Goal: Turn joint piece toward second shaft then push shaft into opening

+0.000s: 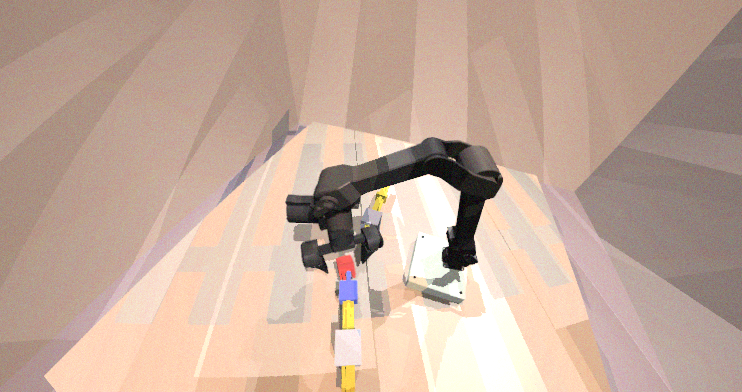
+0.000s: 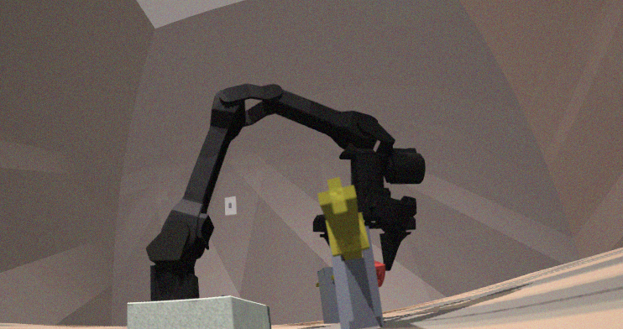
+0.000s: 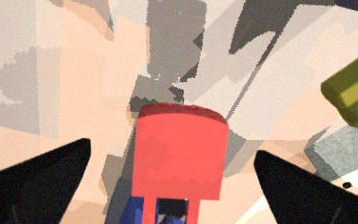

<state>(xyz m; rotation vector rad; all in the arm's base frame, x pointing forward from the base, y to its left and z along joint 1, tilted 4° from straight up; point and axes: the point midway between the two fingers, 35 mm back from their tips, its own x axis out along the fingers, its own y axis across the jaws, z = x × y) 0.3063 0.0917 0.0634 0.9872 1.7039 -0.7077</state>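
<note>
Right now the red square joint piece is right at my gripper tip.
</note>
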